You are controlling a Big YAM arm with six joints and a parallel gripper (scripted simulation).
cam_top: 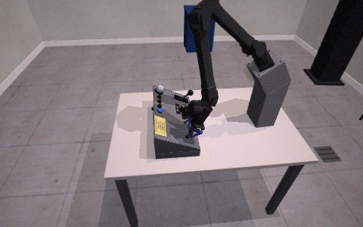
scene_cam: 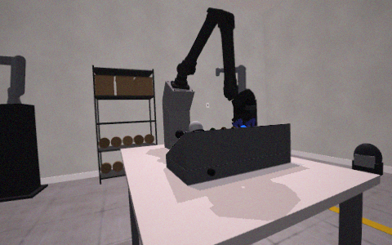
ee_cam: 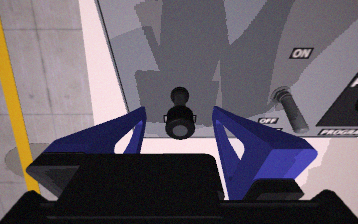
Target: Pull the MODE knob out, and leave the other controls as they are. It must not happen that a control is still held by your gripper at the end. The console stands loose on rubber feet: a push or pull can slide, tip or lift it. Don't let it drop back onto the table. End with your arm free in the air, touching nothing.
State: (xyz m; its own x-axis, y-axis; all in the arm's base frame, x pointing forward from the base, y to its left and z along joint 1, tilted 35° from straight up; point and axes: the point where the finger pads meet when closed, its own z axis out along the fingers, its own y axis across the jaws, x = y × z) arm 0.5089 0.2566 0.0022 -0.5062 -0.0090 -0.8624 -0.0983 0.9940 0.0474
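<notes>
The mode knob lies right at my hand. Also, from my hand: check toggle 20 mm ahead, 120 mm to the right, 20 mm below; black lever 30 mm ahead, 360 mm to the right, 10 mm below; program dial 50 mm ahead, 240 mm to the right, 20 mm below.
</notes>
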